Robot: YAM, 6 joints.
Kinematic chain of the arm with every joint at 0, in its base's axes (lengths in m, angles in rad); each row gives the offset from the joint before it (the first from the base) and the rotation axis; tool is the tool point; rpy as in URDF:
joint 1: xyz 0 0 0.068 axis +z
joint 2: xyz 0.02 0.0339 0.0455 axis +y
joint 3: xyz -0.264 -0.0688 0 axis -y
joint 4: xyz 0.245 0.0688 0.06 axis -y
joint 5: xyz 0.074 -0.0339 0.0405 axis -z
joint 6: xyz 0.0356 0 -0.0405 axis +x
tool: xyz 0 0 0 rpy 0 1.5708 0
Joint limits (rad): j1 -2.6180..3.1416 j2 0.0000..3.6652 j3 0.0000..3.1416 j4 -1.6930..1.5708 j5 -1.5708..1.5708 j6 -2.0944..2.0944
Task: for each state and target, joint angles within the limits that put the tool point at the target. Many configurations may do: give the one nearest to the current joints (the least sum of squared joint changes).
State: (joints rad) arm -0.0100 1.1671 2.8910 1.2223 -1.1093 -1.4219
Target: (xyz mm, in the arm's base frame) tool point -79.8 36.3 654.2
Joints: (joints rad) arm -0.0408 1.5093 2.8452 1.5159 -1.1871 -1.4219
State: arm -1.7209 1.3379 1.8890 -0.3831 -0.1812 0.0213
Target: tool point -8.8 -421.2 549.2
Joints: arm -1.6043 1.9506 2.3586 -0.0502 -0.1498 0.0213
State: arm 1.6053 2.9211 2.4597 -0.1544 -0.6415 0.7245
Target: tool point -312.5 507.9 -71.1
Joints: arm 2.0896 3.2185 2.5730 -0.0295 -0.5813 0.7245
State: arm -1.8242 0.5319 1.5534 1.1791 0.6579 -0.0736
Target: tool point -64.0 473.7 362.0
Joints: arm -1.4808 0.0973 1.9809 1.1781 0.6364 -0.0736
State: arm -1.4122 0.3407 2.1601 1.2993 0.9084 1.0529
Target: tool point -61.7 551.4 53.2
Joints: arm -1.5059 0.0000 2.8268 1.2472 0.8116 1.0529
